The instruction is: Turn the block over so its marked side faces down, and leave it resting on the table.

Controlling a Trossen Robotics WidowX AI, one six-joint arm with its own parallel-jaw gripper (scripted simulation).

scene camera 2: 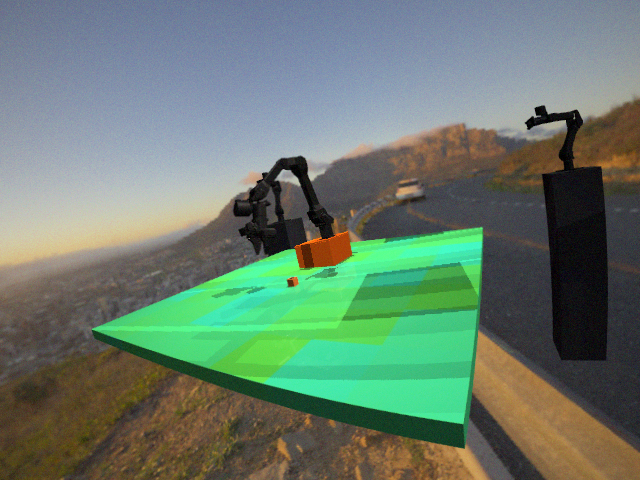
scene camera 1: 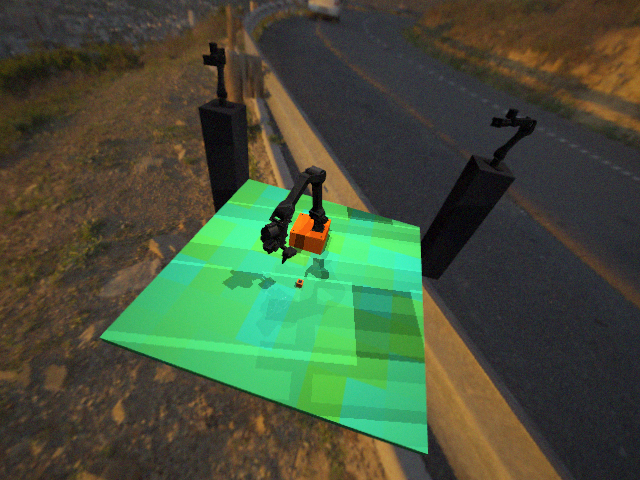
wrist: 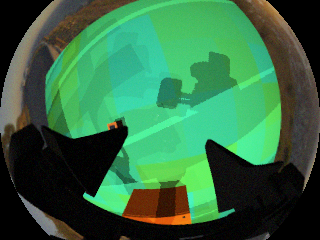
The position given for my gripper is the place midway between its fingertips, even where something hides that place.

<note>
My gripper [scene camera 2: 261,254] is open, holding nothing.
My gripper shows as well in the wrist view [wrist: 168,137].
</note>
